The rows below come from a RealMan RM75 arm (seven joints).
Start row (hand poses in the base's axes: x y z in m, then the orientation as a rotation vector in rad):
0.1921 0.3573 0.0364 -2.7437 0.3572 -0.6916
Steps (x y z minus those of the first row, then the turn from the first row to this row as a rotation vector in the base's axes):
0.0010 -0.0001 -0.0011 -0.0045 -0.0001 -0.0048
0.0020 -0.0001 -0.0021 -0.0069 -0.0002 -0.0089
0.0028 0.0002 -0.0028 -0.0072 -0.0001 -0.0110
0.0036 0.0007 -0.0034 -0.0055 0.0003 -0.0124
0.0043 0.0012 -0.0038 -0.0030 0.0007 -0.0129
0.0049 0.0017 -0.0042 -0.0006 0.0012 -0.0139
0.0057 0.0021 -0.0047 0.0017 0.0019 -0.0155
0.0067 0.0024 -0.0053 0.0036 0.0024 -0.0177
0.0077 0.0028 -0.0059 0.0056 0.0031 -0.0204
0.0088 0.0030 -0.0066 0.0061 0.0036 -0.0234
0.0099 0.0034 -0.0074 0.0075 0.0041 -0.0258
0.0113 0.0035 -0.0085 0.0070 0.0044 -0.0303
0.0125 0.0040 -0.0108 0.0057 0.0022 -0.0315
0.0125 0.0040 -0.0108 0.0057 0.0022 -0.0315
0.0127 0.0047 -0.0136 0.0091 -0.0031 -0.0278
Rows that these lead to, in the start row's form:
0.1931 0.3572 0.0353 -2.7479 0.3628 -0.6946
0.1941 0.3572 0.0343 -2.7501 0.3679 -0.6966
0.1949 0.3575 0.0336 -2.7505 0.3708 -0.6972
0.1957 0.3580 0.0330 -2.7490 0.3732 -0.6963
0.1964 0.3585 0.0326 -2.7469 0.3746 -0.6950
0.1970 0.3590 0.0322 -2.7448 0.3767 -0.6937
0.1978 0.3594 0.0317 -2.7430 0.3797 -0.6923
0.1988 0.3597 0.0311 -2.7414 0.3833 -0.6915
0.1998 0.3601 0.0305 -2.7398 0.3877 -0.6905
0.2009 0.3603 0.0298 -2.7395 0.3922 -0.6904
0.2020 0.3607 0.0290 -2.7384 0.3960 -0.6899
0.2034 0.3608 0.0279 -2.7389 0.4022 -0.6908
0.2046 0.3613 0.0256 -2.7392 0.4031 -0.6945
0.2046 0.3613 0.0256 -2.7392 0.4031 -0.6945
0.2048 0.3620 0.0228 -2.7337 0.3975 -0.6995

